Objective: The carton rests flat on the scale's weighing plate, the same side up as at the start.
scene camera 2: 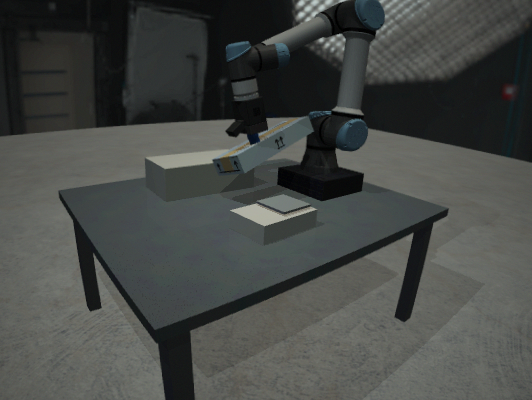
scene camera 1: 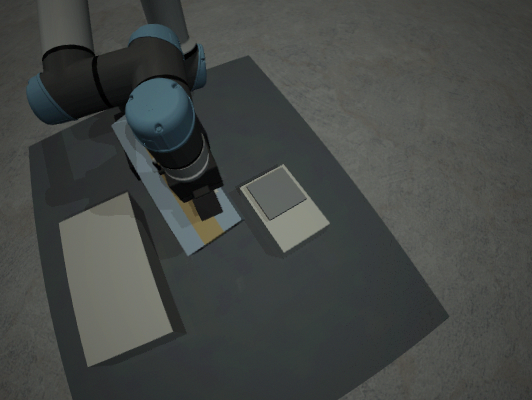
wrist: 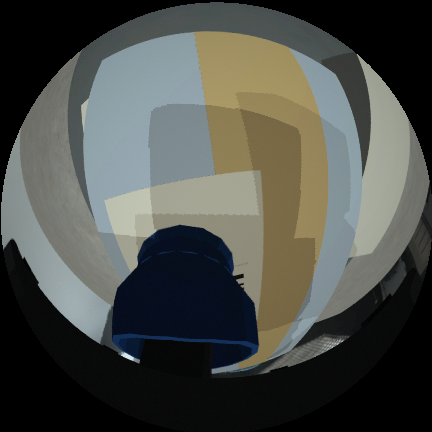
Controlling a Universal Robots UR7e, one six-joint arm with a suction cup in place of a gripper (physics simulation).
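Where they show: hand at its tool point: (scene camera 2: 255, 146) (wrist: 195, 251); arm's base at its link origin: (scene camera 2: 319, 169).
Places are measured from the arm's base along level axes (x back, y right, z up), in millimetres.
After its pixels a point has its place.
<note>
The light blue carton (scene camera 1: 210, 232) @(y -77, x -455, z 101 mm) (scene camera 2: 265, 152) @(y -129, x -349, z 114 mm) (wrist: 125, 125) with a tan tape strip hangs in the air above the table. It is tilted: the end near the robot's base is higher, the opposite end lower. My gripper (scene camera 2: 254, 139) (wrist: 184, 242), a dark blue suction cup, is pressed on the carton's top at a pale label (wrist: 225, 192) @(y -83, x -392, z 127 mm) and holds it; in scene camera 1 the arm hides the cup. The beige scale (scene camera 1: 297, 229) @(y -273, x -477, z -19 mm) (scene camera 2: 250, 215) @(y -277, x -487, z -19 mm) stands on the table beside the carton, with its grey weighing plate (scene camera 1: 276, 192) @(y -263, x -369, z -4 mm) (scene camera 2: 285, 204) @(y -278, x -373, z -4 mm) uncovered. The carton is apart from the scale.
A large beige block (scene camera 1: 110, 280) @(y 175, x -454, z 42 mm) (scene camera 2: 200, 175) @(y 76, x -475, z 3 mm) (wrist: 387, 150) @(y 138, x -464, z 41 mm) stands on the dark table (scene camera 1: 280, 320) @(y -151, x -657, z -72 mm) (scene camera 2: 165, 270) @(y -365, x -756, z -72 mm) on the carton's other side from the scale. The robot's black base (scene camera 2: 320, 181) @(y -138, x -116, z -2 mm) stands at the table's back.
</note>
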